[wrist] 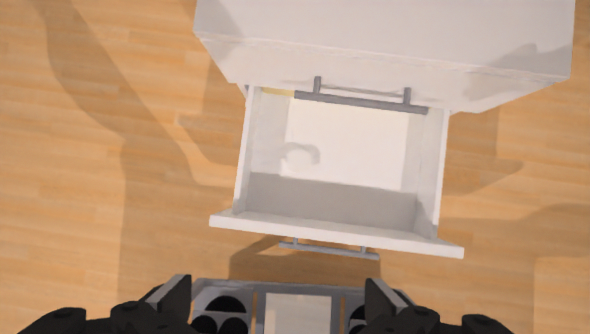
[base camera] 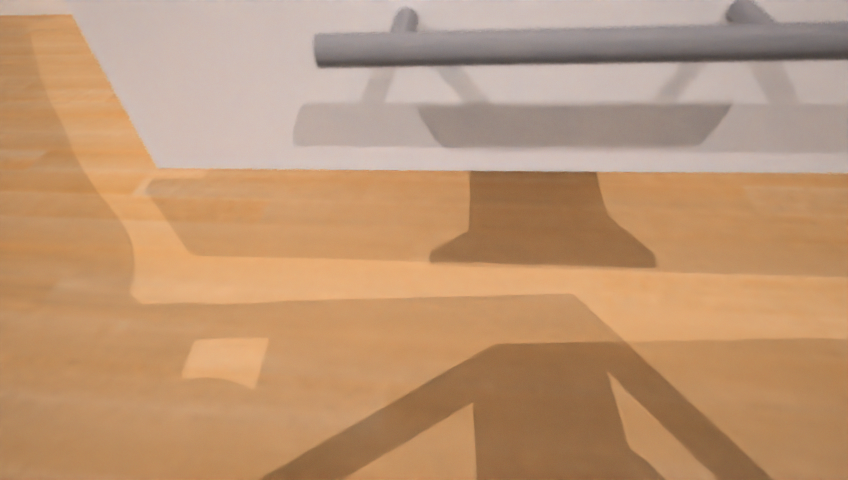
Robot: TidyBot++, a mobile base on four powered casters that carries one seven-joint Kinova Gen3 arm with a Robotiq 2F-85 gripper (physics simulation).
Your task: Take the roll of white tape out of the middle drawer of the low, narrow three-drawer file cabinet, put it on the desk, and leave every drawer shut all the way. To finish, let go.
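Places are measured from the arm's base along level axes (x ahead, y left, z up), in metres.
Pixels of known places: gripper, fingertip midpoint: [wrist: 278, 296].
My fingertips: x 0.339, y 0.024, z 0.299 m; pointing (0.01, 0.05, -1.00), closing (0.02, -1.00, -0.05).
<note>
For each thing: its top centre in the pictures, then the offset to it from my fingertips. "spot": a spot on its surface instead. Level surfaces: height alone.
- top drawer's grey handle, surface spot: [wrist: 361, 102] spot: dz -0.264, dx +0.173, dy -0.089 m
- grey bar handle, surface spot: [base camera: 535, 46] spot: dz -0.422, dx -0.070, dy -0.056 m
- wooden floor, its level: dz -0.696 m
In the wrist view, the white file cabinet [wrist: 390, 30] is seen from above, with its middle drawer [wrist: 335, 232] pulled out far beneath the top drawer's grey handle [wrist: 361, 102]. The top drawer looks shut; the bottom drawer is hidden. On the open drawer's white floor, a faint pale round shape with a curved grey edge lies at the left; I cannot tell whether it is the tape roll or a shadow. A yellow strip shows at the drawer's back left. My gripper [wrist: 278, 296] is open and empty, in front of the drawer in the picture.
In the base camera view, a white drawer front [base camera: 208, 107] with a grey bar handle [base camera: 535, 46] stands close ahead over the wooden floor [base camera: 357, 279]. Part of my base [wrist: 298, 307] shows between the fingers in the wrist view. The desk does not show in either view.
</note>
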